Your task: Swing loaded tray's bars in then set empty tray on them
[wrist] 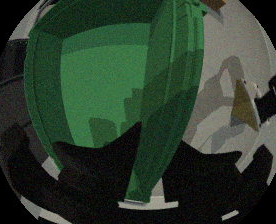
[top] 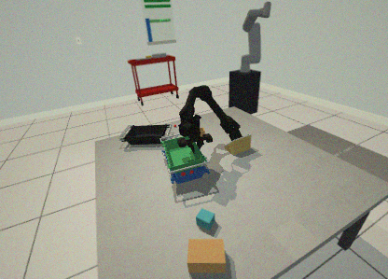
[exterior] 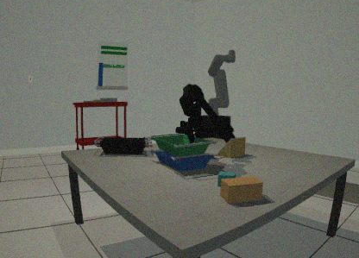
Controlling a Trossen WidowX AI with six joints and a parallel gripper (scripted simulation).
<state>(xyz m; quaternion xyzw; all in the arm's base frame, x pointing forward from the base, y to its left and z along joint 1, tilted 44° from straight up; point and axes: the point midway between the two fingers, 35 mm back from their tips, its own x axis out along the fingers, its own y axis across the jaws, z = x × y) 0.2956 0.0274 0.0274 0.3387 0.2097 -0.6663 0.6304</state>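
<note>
Now: the green tray 7 cm ahead of my gripper tip, 2 cm to the right of it and 3 cm above it. Round my gripper tip: yellow piece 11 cm behind, 38 cm to the right, 7 cm below; teal cube 15 cm ahead, 36 cm to the left, 6 cm below; brown block 18 cm behind, 29 cm to the right, 7 cm below.
</note>
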